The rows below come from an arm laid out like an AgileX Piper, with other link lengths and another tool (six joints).
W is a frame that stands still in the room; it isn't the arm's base.
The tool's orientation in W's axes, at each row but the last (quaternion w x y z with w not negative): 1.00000 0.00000 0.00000 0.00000; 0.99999 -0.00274 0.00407 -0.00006; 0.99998 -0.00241 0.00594 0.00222; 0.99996 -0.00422 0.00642 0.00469; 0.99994 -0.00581 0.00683 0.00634; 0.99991 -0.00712 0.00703 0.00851; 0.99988 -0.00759 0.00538 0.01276; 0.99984 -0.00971 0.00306 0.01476
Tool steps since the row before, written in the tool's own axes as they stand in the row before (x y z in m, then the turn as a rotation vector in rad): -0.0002 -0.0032 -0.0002 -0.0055 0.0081 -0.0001; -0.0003 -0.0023 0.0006 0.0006 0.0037 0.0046; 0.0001 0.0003 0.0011 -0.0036 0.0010 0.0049; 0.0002 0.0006 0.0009 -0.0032 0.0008 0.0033; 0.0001 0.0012 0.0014 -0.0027 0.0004 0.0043; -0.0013 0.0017 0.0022 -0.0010 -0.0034 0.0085; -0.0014 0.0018 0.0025 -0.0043 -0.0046 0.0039; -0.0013 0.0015 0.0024 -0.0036 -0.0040 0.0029
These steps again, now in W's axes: -0.0002 -0.0032 -0.0002 -0.0055 0.0081 -0.0001; -0.0003 -0.0023 0.0006 0.0006 0.0037 0.0046; 0.0001 0.0003 0.0011 -0.0035 0.0010 0.0049; 0.0002 0.0006 0.0009 -0.0032 0.0008 0.0033; 0.0001 0.0012 0.0014 -0.0026 0.0004 0.0043; -0.0013 0.0017 0.0022 -0.0008 -0.0033 0.0086; -0.0014 0.0018 0.0025 -0.0041 -0.0046 0.0040; -0.0013 0.0015 0.0024 -0.0035 -0.0040 0.0030
